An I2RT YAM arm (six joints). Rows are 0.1 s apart.
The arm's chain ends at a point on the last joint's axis. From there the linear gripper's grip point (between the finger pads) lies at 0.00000 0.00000 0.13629 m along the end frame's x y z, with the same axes.
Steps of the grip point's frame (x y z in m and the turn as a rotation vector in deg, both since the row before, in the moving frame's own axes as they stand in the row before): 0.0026, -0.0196, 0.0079, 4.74, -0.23, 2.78; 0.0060, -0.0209, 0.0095, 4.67, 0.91, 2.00; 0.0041, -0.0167, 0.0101, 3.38, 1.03, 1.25; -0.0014, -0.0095, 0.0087, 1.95, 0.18, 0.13; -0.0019, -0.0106, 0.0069, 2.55, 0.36, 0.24; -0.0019, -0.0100, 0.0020, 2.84, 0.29, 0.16; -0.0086, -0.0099, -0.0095, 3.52, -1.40, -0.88; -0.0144, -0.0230, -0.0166, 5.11, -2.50, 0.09; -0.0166, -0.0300, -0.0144, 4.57, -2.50, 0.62; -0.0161, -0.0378, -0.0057, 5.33, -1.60, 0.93; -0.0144, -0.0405, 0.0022, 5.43, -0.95, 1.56
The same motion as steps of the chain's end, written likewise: 0.0029, -0.0083, 0.0084, 4.74, -0.23, 2.78; 0.0036, -0.0098, 0.0100, 4.67, 0.91, 2.00; 0.0016, -0.0087, 0.0104, 3.38, 1.03, 1.25; -0.0018, -0.0049, 0.0088, 1.95, 0.18, 0.13; -0.0028, -0.0045, 0.0070, 2.55, 0.36, 0.24; -0.0026, -0.0032, 0.0022, 2.84, 0.29, 0.16; -0.0052, -0.0016, -0.0092, 3.52, -1.40, -0.88; -0.0085, -0.0109, -0.0159, 5.11, -2.50, 0.09; -0.0107, -0.0191, -0.0138, 4.57, -2.50, 0.62; -0.0124, -0.0251, -0.0051, 5.33, -1.60, 0.93; -0.0123, -0.0276, 0.0028, 5.43, -0.95, 1.56
